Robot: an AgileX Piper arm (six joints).
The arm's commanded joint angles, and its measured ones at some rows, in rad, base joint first. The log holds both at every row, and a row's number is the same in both.
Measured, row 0:
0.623, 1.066, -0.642, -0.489, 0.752, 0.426
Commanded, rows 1 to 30:
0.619, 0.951, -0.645, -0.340, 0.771, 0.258
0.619, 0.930, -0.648, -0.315, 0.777, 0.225
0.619, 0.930, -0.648, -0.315, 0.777, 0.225
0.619, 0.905, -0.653, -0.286, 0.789, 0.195
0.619, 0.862, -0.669, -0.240, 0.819, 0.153
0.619, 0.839, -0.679, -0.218, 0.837, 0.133
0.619, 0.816, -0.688, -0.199, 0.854, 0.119
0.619, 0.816, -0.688, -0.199, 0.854, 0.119
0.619, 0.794, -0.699, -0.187, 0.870, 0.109
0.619, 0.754, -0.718, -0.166, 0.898, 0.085
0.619, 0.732, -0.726, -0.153, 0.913, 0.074
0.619, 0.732, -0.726, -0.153, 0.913, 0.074
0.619, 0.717, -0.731, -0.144, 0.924, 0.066
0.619, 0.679, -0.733, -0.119, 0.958, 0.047
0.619, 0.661, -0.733, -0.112, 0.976, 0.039
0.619, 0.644, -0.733, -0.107, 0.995, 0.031
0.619, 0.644, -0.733, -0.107, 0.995, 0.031
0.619, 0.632, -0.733, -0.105, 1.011, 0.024
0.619, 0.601, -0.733, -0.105, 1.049, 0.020
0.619, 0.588, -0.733, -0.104, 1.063, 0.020
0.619, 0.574, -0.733, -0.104, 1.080, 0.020
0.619, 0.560, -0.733, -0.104, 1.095, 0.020
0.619, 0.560, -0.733, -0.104, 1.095, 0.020
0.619, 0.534, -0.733, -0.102, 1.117, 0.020
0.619, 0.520, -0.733, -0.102, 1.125, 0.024
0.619, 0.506, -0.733, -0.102, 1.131, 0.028
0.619, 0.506, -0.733, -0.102, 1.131, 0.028
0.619, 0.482, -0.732, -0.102, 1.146, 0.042
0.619, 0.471, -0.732, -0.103, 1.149, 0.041
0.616, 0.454, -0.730, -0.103, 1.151, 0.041
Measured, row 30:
0.623, 0.491, -0.727, -0.107, 1.133, 0.036
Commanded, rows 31 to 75:
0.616, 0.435, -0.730, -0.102, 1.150, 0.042
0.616, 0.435, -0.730, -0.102, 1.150, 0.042
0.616, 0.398, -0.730, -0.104, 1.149, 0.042
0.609, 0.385, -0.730, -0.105, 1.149, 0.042
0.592, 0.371, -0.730, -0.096, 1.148, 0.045
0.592, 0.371, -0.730, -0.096, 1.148, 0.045
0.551, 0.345, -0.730, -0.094, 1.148, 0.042
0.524, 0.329, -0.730, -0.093, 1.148, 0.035
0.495, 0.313, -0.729, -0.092, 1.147, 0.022
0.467, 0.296, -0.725, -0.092, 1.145, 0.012
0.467, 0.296, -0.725, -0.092, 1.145, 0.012
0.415, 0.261, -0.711, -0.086, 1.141, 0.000
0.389, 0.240, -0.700, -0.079, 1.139, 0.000
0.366, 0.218, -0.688, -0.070, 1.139, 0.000
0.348, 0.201, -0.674, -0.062, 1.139, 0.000
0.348, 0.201, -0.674, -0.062, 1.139, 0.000
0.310, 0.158, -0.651, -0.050, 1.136, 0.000
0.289, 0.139, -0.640, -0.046, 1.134, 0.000
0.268, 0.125, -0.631, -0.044, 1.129, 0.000
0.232, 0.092, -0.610, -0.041, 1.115, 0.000
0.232, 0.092, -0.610, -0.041, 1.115, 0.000
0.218, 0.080, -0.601, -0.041, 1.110, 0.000
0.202, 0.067, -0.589, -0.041, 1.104, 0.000
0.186, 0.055, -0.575, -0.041, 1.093, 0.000
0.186, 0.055, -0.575, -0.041, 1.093, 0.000
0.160, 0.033, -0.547, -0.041, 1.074, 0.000
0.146, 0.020, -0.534, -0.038, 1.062, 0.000
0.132, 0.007, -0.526, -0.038, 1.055, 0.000
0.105, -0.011, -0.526, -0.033, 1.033, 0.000
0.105, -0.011, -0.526, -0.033, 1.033, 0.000
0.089, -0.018, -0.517, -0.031, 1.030, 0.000
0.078, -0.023, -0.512, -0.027, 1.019, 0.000
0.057, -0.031, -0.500, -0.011, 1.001, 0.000
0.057, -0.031, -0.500, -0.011, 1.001, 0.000
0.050, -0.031, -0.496, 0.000, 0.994, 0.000
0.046, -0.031, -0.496, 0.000, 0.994, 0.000
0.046, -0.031, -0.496, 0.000, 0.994, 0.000
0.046, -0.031, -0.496, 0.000, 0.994, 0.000
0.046, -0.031, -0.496, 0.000, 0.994, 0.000
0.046, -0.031, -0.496, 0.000, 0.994, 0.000
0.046, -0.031, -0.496, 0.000, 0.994, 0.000
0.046, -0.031, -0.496, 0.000, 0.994, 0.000
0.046, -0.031, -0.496, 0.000, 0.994, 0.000
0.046, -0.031, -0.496, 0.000, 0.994, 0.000
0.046, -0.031, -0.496, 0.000, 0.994, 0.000
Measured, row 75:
0.055, -0.004, -0.499, 0.000, 1.010, 0.008
